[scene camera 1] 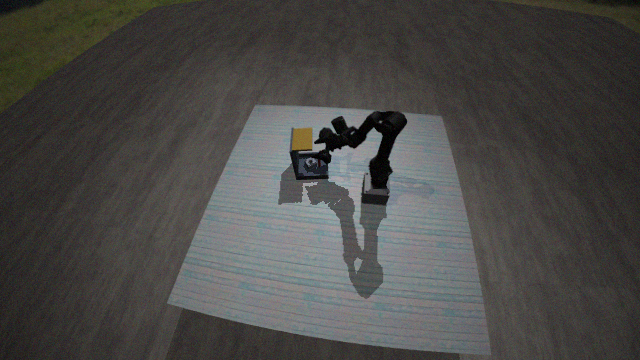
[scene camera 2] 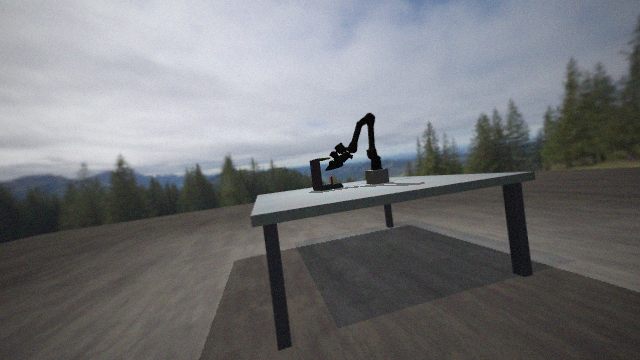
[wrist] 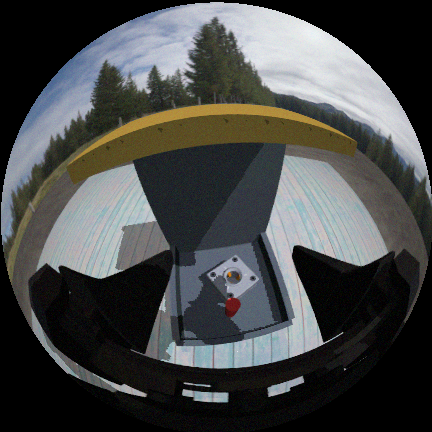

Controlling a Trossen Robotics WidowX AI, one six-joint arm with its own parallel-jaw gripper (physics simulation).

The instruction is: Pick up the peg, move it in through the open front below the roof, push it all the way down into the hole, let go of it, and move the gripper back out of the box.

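Seen in the pictures: gripper, fingertip midpoint: (scene camera 1: 313,150) (scene camera 2: 327,170) (wrist: 234,255); arm's base at its link origin: (scene camera 1: 378,182) (scene camera 2: 376,169).
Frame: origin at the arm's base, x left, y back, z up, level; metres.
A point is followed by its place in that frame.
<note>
The red peg (scene camera 1: 319,163) @[x -0.161, y -0.284, z -0.059 m] (scene camera 2: 331,180) @[x -0.163, y -0.290, z -0.039 m] (wrist: 232,307) @[x -0.166, y -0.281, z -0.011 m] stands roughly upright on the floor of the box (scene camera 1: 313,176) @[x -0.087, y -0.313, z -0.073 m] (scene camera 2: 316,175) @[x -0.145, y -0.408, z 0.011 m] (wrist: 200,200) @[x -0.146, y -0.398, z 0.018 m], at the front corner of the pale square plate (wrist: 245,285) @[x -0.191, y -0.316, z -0.061 m]. The round hole (wrist: 233,276) in that plate shows orange inside, and the peg is beside it, not in it. My gripper (scene camera 1: 318,148) @[x -0.169, y -0.311, z 0.039 m] (scene camera 2: 328,167) @[x -0.169, y -0.311, z 0.039 m] (wrist: 234,255) @[x -0.169, y -0.311, z 0.039 m] is open and empty. It hangs above the peg at the open front, with the fingers wide apart. The yellow roof (scene camera 1: 302,139) @[x -0.158, y -0.353, z 0.126 m] (wrist: 215,130) is beyond the fingertips. Exact fingertip depth is hard to tell.
The dark back wall (wrist: 240,200) @[x -0.194, y -0.400, z 0.010 m] of the box carries the roof. Low rims (wrist: 275,285) @[x -0.237, y -0.310, z -0.076 m] run along the box's floor sides. The arm's base (scene camera 1: 375,192) @[x 0.051, y -0.021, z -0.003 m] (scene camera 2: 377,176) @[x 0.059, y -0.044, z -0.048 m] stands on the pale striped table (scene camera 1: 280,280) @[x 0.419, y -0.431, z -0.099 m] (scene camera 2: 400,190) @[x 0.568, y -0.294, z -0.098 m], to the right of the box in the scene views.
</note>
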